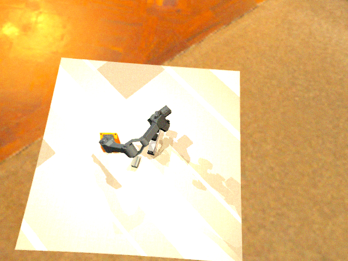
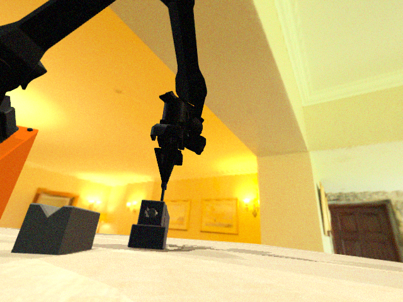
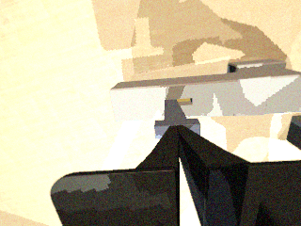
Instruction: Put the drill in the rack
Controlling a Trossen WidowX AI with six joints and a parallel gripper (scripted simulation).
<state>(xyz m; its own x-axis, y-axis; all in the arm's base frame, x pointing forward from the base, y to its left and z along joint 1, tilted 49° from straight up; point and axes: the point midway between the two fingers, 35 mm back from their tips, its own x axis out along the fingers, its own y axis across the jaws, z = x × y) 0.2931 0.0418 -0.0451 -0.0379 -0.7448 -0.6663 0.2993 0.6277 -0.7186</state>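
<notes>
Right now my gripper tip is 3 cm above the key. Also, from my gripper tip: drill 7 cm below, 6 cm to the right, 2 cm behind; grey stepped block 8 cm below, 4 cm to the right, 1 cm behind.
</notes>
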